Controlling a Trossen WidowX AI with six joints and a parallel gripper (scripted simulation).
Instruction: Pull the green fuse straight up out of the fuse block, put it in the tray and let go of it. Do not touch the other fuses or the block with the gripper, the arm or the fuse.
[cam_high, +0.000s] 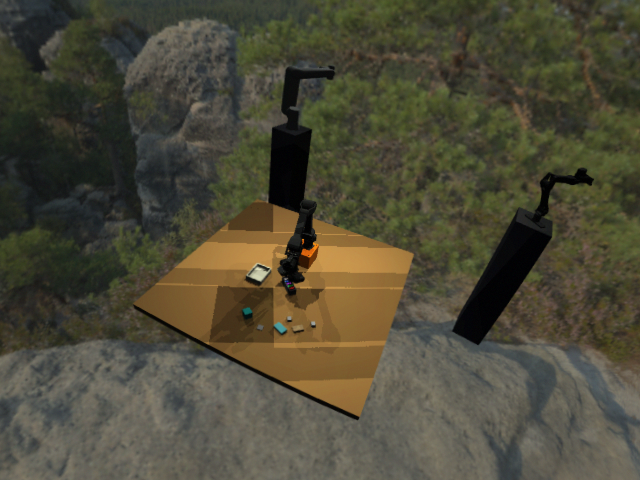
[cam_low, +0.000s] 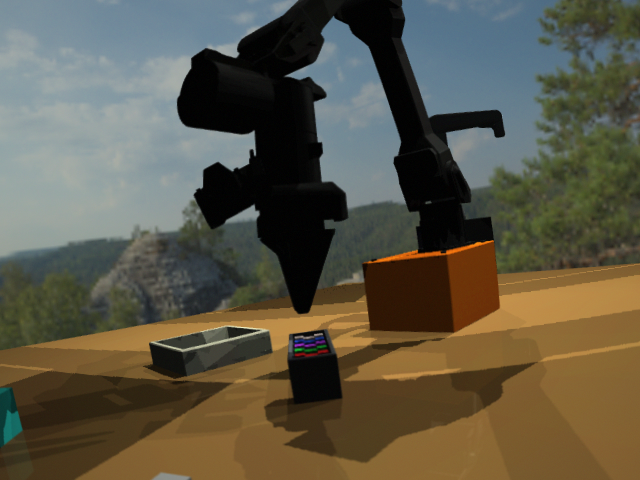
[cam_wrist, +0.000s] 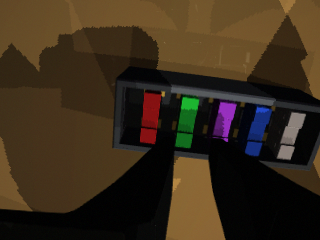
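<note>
My gripper tip is 50 mm above the green fuse. Also, from my gripper tip: blue fuse 50 mm below, 30 mm to the right, 20 mm behind; purple fuse 50 mm below, 20 mm to the right, 10 mm behind; red fuse 50 mm below, 20 mm to the left, 10 mm ahead.
</note>
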